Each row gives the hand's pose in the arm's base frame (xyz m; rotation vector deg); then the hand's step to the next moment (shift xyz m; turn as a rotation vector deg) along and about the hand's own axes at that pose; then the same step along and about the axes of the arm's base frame.
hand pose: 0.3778 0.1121 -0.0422 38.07 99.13 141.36
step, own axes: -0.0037 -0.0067 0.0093 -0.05 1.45 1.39
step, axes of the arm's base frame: 0.0055 0.0096 -0.0046 0.85 0.68 1.69
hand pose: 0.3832 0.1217 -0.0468 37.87 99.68 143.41
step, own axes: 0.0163 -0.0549 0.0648 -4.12 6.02 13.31
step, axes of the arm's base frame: -0.0040 0.0826 -0.0254 9.76 8.53 7.90
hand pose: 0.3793 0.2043 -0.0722 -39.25 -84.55 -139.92
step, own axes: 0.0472 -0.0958 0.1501 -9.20 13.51 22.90
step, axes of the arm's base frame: -0.0376 0.1802 0.0071 19.90 13.04 15.02
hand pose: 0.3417 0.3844 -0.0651 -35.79 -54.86 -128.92
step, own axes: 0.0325 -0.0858 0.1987 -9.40 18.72 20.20
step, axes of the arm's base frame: -0.0459 0.1868 0.1045 23.13 8.18 15.66
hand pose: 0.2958 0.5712 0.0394 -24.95 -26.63 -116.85
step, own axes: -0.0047 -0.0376 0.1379 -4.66 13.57 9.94
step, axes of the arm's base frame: -0.0148 0.0886 0.1113 15.20 2.03 8.33
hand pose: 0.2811 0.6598 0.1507 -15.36 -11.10 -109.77
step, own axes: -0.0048 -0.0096 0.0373 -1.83 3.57 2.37
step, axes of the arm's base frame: -0.0039 0.0175 0.0344 4.18 1.01 1.79
